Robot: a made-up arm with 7 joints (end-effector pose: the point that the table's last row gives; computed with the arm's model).
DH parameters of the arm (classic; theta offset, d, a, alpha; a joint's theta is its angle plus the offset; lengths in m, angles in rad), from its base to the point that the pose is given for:
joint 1: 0 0.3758 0 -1.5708
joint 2: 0 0 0 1.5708
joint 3: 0 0.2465 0.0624 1.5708
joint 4: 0 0 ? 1.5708
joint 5: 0 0.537 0 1.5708
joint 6: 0 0 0.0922 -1.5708
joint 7: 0 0.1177 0 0
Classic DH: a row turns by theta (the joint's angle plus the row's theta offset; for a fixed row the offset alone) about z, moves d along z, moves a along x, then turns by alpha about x.
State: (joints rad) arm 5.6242 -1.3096 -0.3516 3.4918 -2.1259 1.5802 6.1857
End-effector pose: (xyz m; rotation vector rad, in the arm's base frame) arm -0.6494 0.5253 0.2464 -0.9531 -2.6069 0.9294
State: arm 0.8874 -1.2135 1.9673 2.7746 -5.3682 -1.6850 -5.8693
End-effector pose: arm -0.4667 -0.4582 0.6836 0.1493 0.3337 0.9399
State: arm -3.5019 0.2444 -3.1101 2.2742 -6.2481 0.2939 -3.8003
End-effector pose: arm 0.2410 -0.0772 1.2818 -0.1568 0.9375 -0.8838
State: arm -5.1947 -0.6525 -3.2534 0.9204 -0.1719 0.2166 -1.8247
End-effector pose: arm -0.3169 -0.4585 -0.0630 3.1267 -0.2326 -0.1872
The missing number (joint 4, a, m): 0.1215
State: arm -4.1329 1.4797 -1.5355 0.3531 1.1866 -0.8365 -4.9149
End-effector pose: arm 0.4721 0.0506 0.4800 -0.9912 0.6383 -2.3229
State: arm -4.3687 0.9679 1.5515 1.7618 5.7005 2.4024 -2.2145
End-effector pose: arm -0.6434 0.1245 0.4940 -2.7085 0.7836 -1.2063
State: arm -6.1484 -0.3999 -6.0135 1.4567 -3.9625 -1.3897 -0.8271
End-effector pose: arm 0.3972 0.1023 0.7915 -1.4446 2.1255 -1.4127
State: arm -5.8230 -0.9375 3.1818 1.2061 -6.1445 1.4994 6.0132
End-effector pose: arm -0.3536 -0.2221 -0.1391 -0.6250 1.7981 -0.0113
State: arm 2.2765 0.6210 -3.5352 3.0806 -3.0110 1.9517 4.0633
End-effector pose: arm -0.3664 0.5013 0.9661 -1.5754 2.3111 0.9146
